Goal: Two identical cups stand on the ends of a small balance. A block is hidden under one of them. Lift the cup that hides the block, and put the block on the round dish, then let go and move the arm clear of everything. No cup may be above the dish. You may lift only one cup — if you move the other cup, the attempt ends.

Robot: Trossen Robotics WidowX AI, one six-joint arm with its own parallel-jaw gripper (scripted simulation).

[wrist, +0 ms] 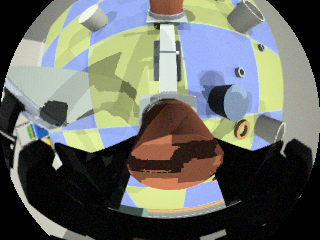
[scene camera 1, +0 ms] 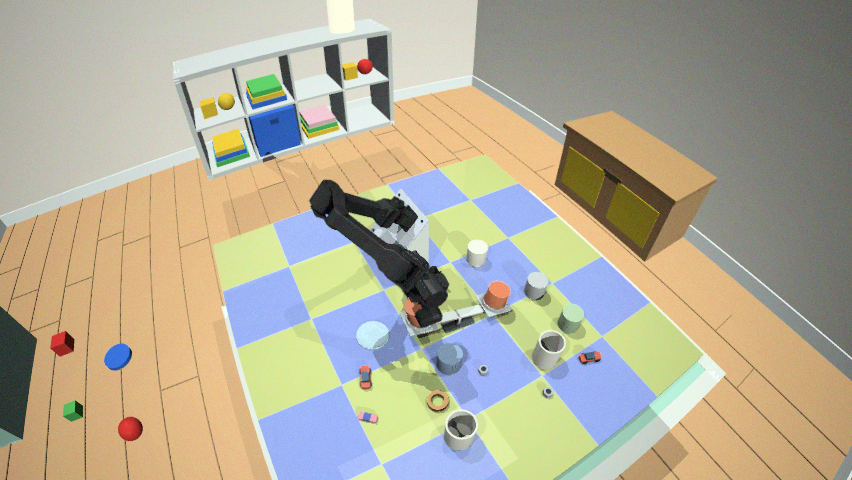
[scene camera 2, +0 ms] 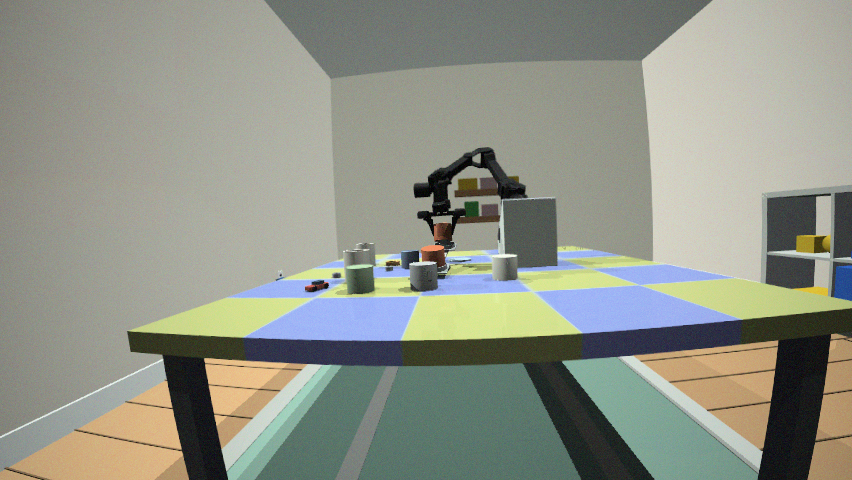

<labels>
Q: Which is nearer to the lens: the orange cup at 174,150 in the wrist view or the blue-grey cylinder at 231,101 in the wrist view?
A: The orange cup.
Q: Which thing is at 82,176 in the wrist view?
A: My gripper.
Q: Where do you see a pale blue round dish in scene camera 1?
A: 372,335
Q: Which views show my gripper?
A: The wrist view, scene camera 1 and scene camera 2: all of them.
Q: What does my gripper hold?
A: An orange cup.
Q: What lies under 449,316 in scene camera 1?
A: A balance.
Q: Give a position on a balance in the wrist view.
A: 168,55
</labels>
